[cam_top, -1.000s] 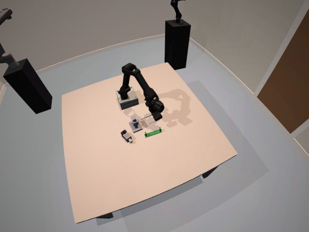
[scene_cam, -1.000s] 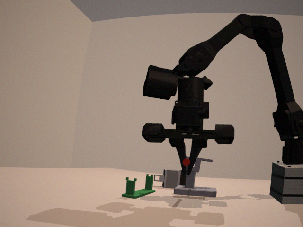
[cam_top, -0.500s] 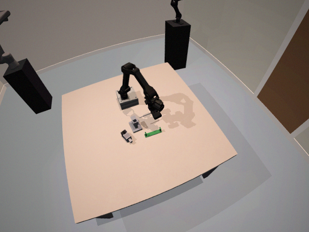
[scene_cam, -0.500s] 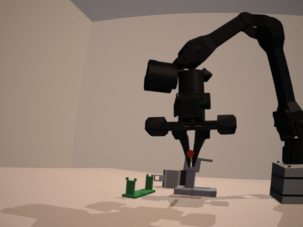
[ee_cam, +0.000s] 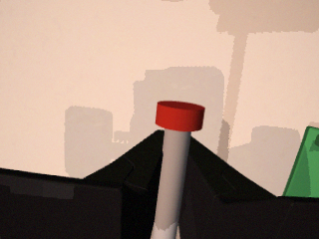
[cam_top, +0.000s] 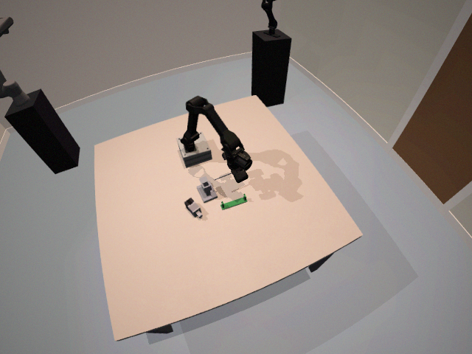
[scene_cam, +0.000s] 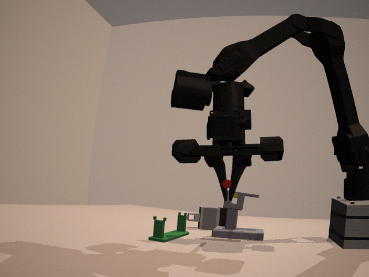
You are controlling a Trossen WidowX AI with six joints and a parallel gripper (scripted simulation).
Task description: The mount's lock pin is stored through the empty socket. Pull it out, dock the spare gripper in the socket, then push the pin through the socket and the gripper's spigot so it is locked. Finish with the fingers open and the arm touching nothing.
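The cradle is 12 cm ahead of my gripper tip, 6 cm to the right of it and 6 cm below it. Round my gripper tip: spare gripper 10 cm ahead, 27 cm to the right, 6 cm below; socket 1 cm ahead, 17 cm to the right, 3 cm below.
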